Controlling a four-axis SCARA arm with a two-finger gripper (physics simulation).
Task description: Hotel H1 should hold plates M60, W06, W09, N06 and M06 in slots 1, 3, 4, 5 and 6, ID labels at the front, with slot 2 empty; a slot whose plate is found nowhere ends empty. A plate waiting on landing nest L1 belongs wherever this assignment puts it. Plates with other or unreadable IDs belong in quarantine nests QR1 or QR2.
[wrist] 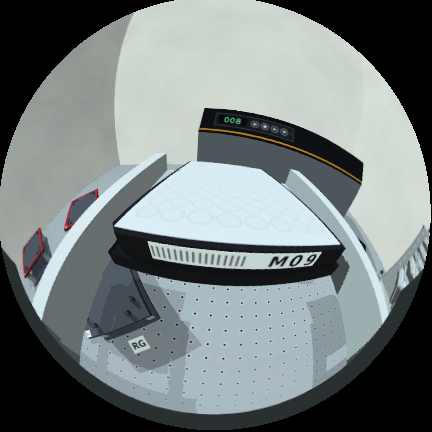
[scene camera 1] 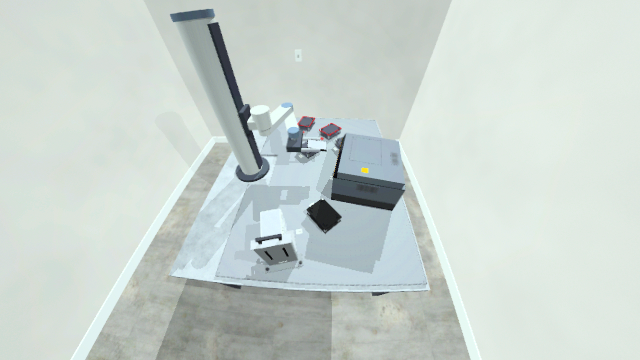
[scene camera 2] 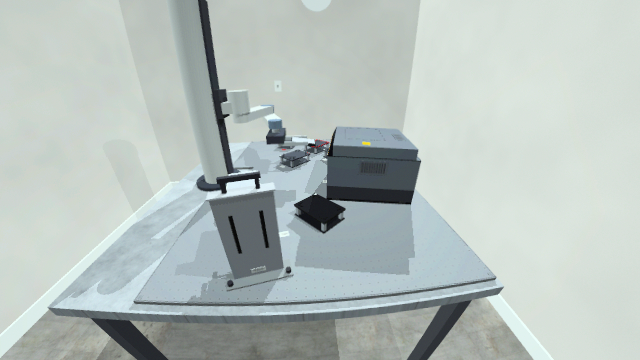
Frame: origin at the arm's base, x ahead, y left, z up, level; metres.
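Seen in the pictures: gripper, fingertip midpoint: (wrist: 229, 168) (scene camera 1: 320, 144) (scene camera 2: 307, 140); arm's base, origin of the base link: (scene camera 1: 253, 169).
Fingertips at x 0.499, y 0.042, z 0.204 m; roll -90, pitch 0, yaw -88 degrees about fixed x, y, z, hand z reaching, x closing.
Offsets run from my fingertips to a thing's top centre. "*": to the spot under its first point.
My gripper (scene camera 1: 320, 145) (scene camera 2: 304, 141) (wrist: 229, 168) is shut on a white-topped plate @[dx -0.022, dy -0.001, dz +0.011 m] (scene camera 1: 316, 145) (wrist: 220, 200). The label facing the wrist camera reads M09, with a barcode at its left. The plate is held level above the table, over or near the dark RG nest @[dx -0.080, dy +0.172, dz -0.132 m] (scene camera 1: 309, 154) (scene camera 2: 294, 158) (wrist: 120, 305). Two red-rimmed nests @[* dx -0.145, dy +0.509, dz -0.142 m] (scene camera 1: 306, 122) @[* dx +0.075, dy +0.384, dz -0.142 m] (scene camera 1: 330, 130) (wrist: 82, 209) (wrist: 34, 251) stand at the back; their names cannot be read. A grey hotel (scene camera 1: 275, 251) (scene camera 2: 250, 235) stands at the front left, its back panel toward the scene cameras, hiding its slots and plate labels.
A large grey device @[dx +0.295, dy -0.156, dz +0.063 m] (scene camera 1: 372, 160) (scene camera 2: 372, 175) (wrist: 225, 145) with an 008 display stands at the right. A black nest @[dx +0.034, dy -0.418, dz -0.138 m] (scene camera 1: 324, 216) (scene camera 2: 320, 209) stands between it and the hotel. The arm's tall column (scene camera 1: 217, 95) (scene camera 2: 190, 90) rises at the left.
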